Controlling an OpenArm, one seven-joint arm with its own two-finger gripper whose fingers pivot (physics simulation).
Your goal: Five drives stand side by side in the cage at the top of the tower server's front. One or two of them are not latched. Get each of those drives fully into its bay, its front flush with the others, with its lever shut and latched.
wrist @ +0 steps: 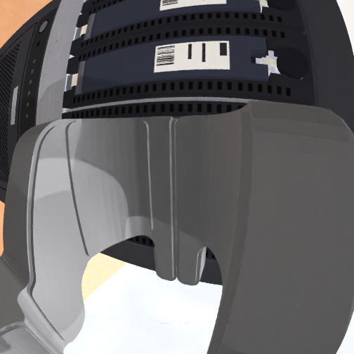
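In the wrist view a dark blue drive with a white barcode label lies across the upper part of the tower server's cage. A second drive shows partly above it, cut off by the top edge. At the lower drive's right end are a pale latch piece and a black round part. Both drives look seated between perforated dividers; I cannot tell whether their levers are latched. My gripper is shut and empty, its two fingers side by side, in front of the cage. It hides the other bays.
The tower server's silver strip and dark front panel with a round button are at the left. The server's black casing runs down the right. An orange-brown surface shows at the left edge, and pale and yellowish surfaces show below the casing.
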